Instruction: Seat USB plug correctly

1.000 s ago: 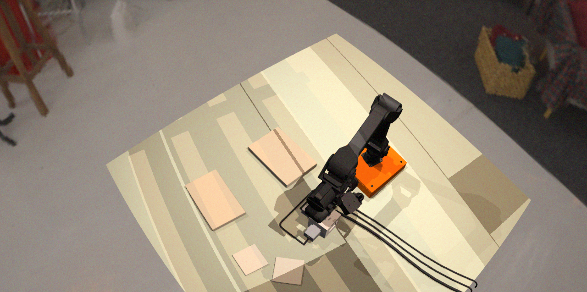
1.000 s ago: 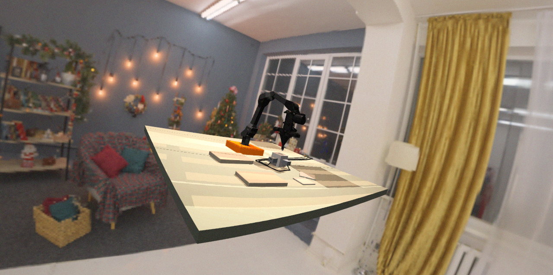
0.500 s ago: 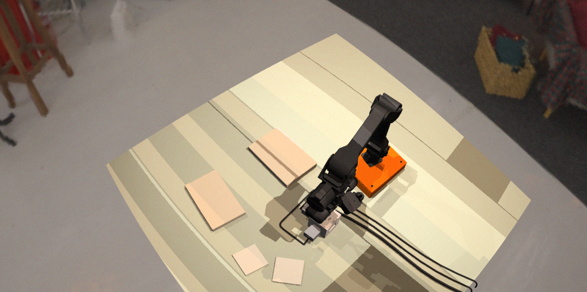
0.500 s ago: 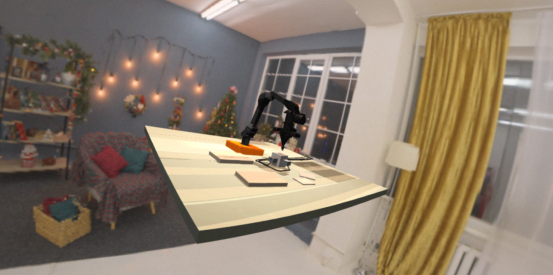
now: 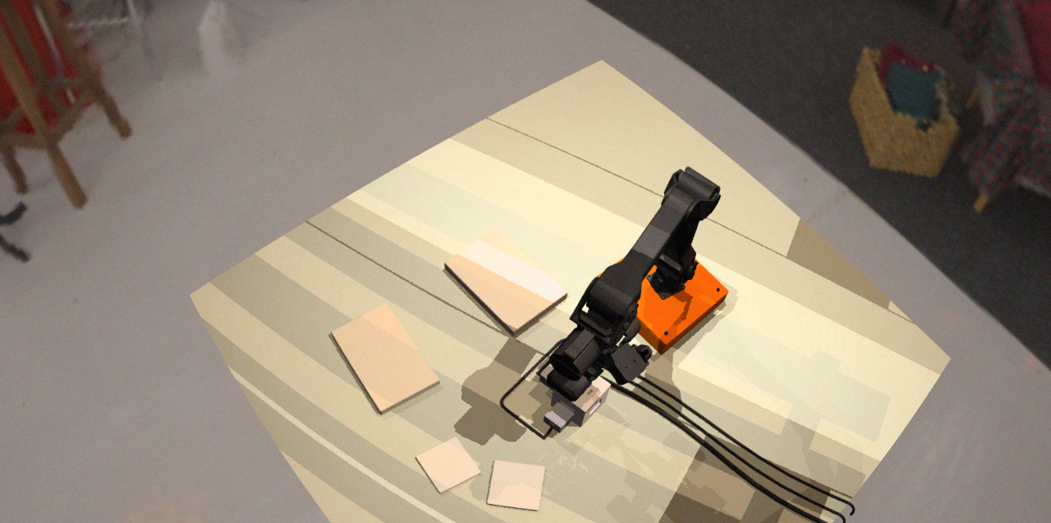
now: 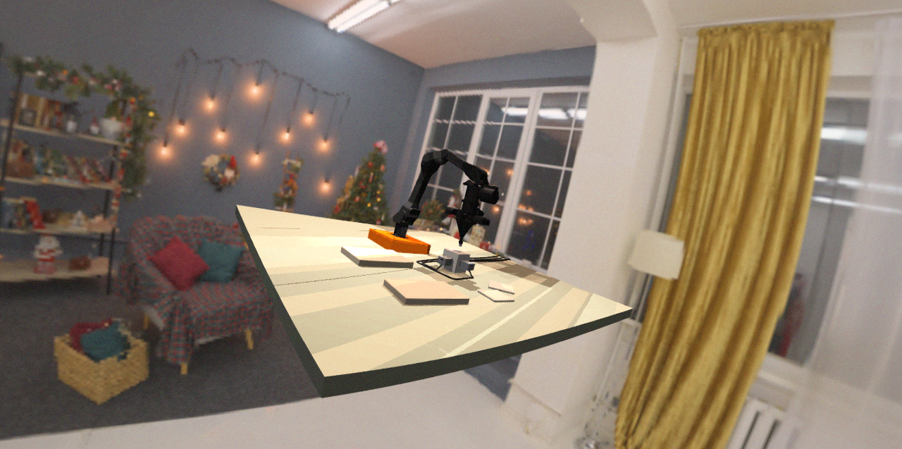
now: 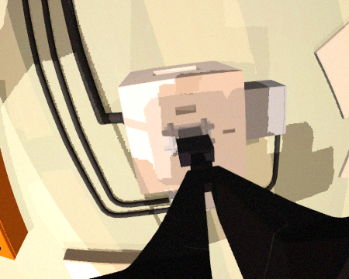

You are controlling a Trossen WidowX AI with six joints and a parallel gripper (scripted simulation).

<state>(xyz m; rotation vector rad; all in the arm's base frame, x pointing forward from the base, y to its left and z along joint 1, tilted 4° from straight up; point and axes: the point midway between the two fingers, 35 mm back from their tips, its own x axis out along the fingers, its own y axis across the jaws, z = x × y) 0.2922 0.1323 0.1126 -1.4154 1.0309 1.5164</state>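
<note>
Right now the dark USB plug is 20 mm below my gripper tip.
</note>
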